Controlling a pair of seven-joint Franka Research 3 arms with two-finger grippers.
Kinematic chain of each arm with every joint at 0, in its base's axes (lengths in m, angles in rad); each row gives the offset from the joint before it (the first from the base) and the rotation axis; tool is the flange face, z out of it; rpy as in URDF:
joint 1: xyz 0 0 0.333 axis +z
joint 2: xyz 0 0 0 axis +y
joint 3: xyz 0 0 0.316 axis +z
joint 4: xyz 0.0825 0 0 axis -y
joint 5: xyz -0.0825 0 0.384 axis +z
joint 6: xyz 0 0 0 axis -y
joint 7: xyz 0.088 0 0 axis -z
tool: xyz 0 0 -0.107 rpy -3.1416 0 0
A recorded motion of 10 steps. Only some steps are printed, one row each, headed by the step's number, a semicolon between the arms.
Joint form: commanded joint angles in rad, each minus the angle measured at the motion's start. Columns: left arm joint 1, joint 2, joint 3, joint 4, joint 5, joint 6, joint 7; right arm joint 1, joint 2, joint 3, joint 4, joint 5, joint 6, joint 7.
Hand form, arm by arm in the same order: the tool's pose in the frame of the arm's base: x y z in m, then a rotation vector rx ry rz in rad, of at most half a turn. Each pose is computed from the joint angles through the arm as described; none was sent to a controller.
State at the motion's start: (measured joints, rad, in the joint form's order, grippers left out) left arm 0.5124 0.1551 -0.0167 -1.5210 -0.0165 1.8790 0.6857; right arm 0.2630 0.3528 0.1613 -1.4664 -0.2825 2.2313 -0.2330
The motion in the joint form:
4: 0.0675 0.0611 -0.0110 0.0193 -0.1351 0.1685 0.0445; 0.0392 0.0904 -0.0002 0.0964 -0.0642 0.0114 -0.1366
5: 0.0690 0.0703 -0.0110 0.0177 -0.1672 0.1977 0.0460; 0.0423 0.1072 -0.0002 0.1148 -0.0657 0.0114 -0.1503
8: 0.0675 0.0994 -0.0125 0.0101 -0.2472 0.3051 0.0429; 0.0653 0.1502 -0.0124 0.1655 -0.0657 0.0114 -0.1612
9: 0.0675 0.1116 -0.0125 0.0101 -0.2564 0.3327 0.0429; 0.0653 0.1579 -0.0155 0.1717 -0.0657 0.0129 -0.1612
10: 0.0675 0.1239 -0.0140 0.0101 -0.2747 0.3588 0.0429; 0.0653 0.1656 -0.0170 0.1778 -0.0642 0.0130 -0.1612
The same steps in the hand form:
4: 0.5638 0.3399 0.5772 -3.0118 0.1947 -0.5397; 0.6647 0.2946 0.5146 2.5222 1.3112 0.6436
5: 0.5674 0.3422 0.5740 -3.0164 0.1740 -0.5906; 0.6681 0.2975 0.5119 2.5104 1.3298 0.6440
8: 0.5801 0.3477 0.5641 -3.0034 0.1035 -0.7414; 0.6751 0.3087 0.5062 2.4955 1.3518 0.6537
9: 0.5835 0.3507 0.5593 -2.9944 0.0893 -0.7647; 0.6776 0.3076 0.5038 2.4966 1.3481 0.6528
10: 0.5873 0.3526 0.5542 -2.9917 0.0710 -0.7954; 0.6796 0.3073 0.5012 2.4997 1.3461 0.6505

